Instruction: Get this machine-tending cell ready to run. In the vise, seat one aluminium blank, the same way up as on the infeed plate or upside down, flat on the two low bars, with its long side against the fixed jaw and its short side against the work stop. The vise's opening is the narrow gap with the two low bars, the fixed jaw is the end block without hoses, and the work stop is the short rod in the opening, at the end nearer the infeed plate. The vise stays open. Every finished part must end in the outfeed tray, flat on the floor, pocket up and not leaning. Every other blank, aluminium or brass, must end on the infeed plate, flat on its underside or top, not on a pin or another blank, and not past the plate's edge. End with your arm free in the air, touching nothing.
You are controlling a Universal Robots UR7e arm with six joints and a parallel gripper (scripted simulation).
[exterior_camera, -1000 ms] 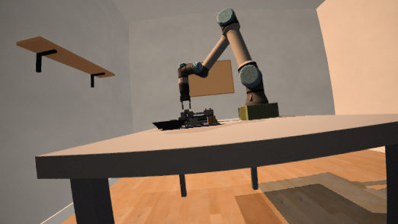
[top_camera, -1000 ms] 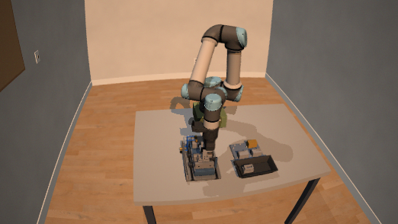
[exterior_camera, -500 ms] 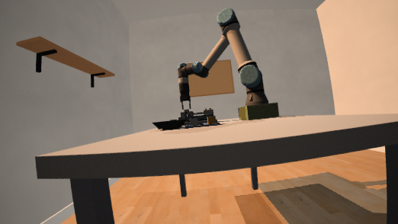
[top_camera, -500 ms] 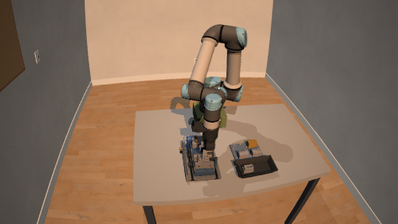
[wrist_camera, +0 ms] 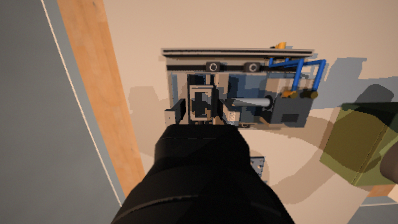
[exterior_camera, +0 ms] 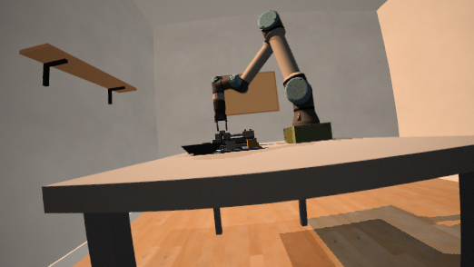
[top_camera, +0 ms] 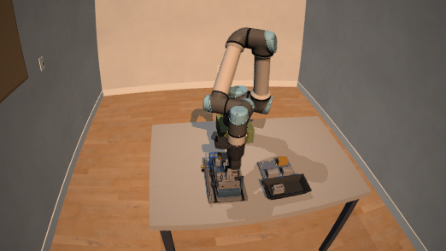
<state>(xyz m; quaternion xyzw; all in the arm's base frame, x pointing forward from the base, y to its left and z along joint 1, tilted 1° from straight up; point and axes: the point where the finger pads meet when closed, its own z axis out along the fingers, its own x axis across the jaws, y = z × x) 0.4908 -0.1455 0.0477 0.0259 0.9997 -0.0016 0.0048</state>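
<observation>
My hand is 90 mm above the vise, 70 mm past it and 10 mm to the right of it. Round my hand: brass blank (350 mm to the left, 150 mm behind, 110 mm below).
</observation>
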